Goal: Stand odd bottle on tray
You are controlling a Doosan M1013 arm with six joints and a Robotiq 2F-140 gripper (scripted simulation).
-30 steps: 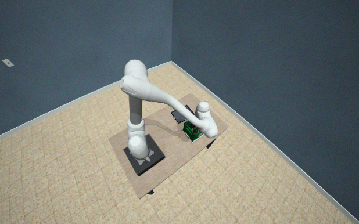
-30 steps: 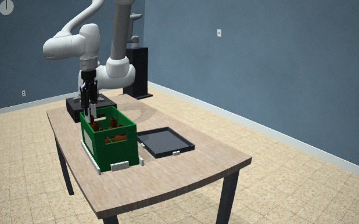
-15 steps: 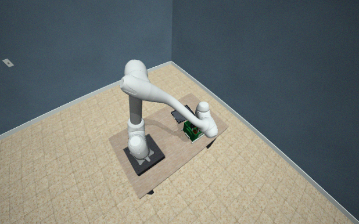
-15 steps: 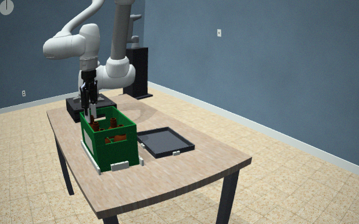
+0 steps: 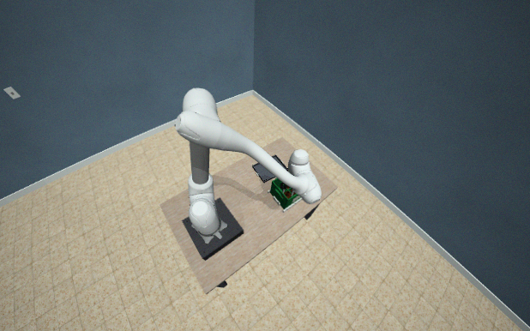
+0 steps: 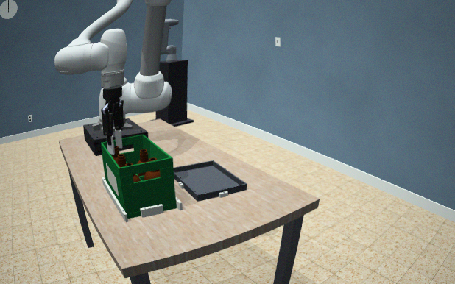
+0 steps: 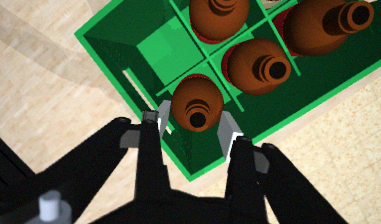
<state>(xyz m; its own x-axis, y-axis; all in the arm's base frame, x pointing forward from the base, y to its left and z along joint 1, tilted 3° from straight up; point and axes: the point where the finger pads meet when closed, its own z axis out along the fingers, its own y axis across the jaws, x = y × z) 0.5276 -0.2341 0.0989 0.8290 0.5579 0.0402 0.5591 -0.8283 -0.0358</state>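
My hand is 190 mm short of the brown bottle, 50 mm to the right of it and 90 mm above it. From my hand the other things lie so: dark tray (160 mm ahead, 300 mm to the left, 170 mm below); green crate (100 mm ahead, 20 mm to the left, 90 mm below).
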